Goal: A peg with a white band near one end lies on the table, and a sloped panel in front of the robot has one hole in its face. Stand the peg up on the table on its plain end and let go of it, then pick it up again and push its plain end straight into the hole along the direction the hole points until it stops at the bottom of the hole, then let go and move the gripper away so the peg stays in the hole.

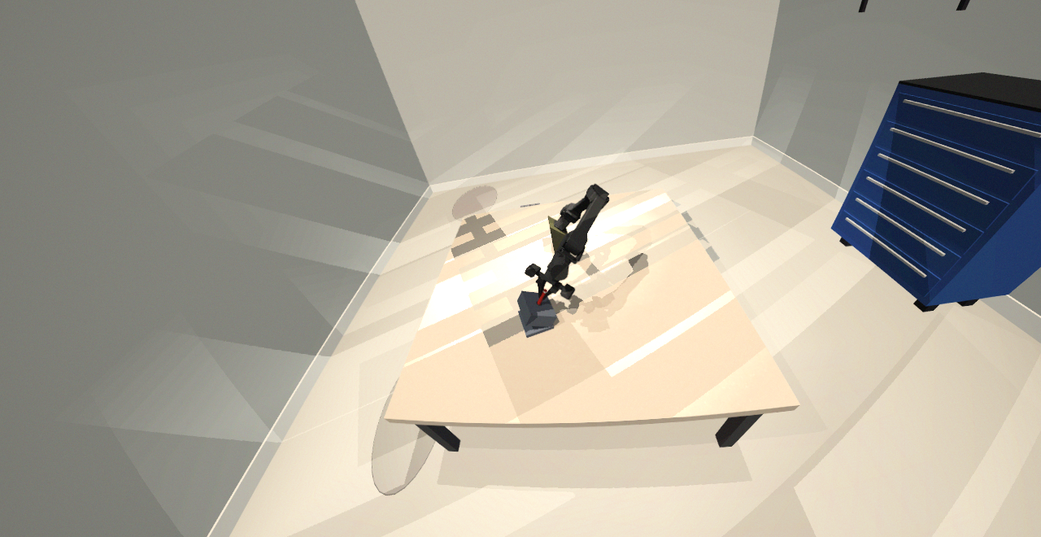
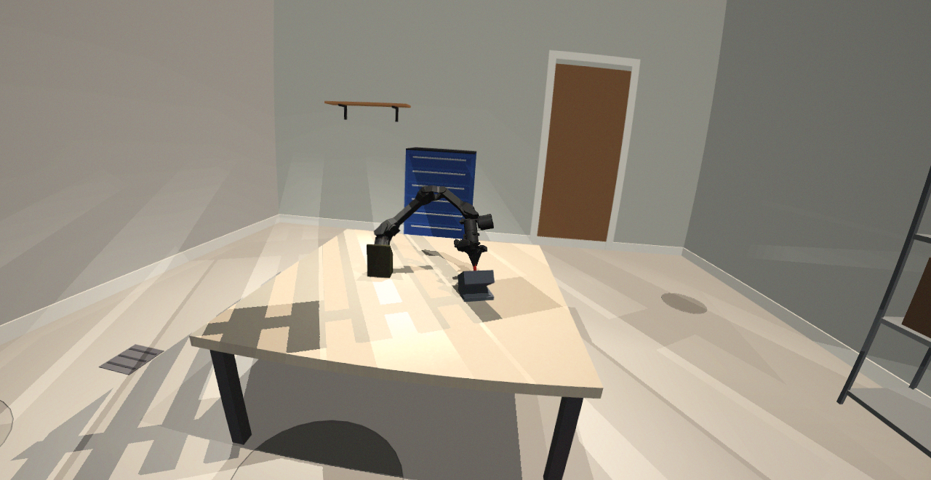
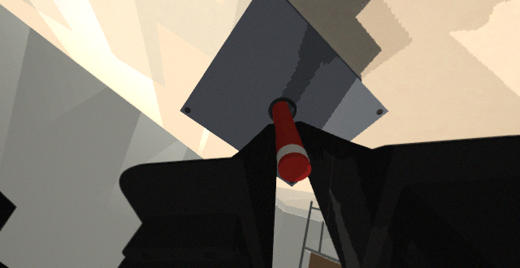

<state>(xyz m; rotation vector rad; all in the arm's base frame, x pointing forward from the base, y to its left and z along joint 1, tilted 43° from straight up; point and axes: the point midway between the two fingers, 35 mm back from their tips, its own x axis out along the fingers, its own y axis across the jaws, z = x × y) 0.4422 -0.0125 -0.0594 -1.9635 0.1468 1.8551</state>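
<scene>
My gripper tip is 50 mm above the grey sloped panel, 30 mm to the left of it and 10 mm short of it. Also, from my gripper tip: red peg (10 mm to the left, 10 mm above).
</scene>
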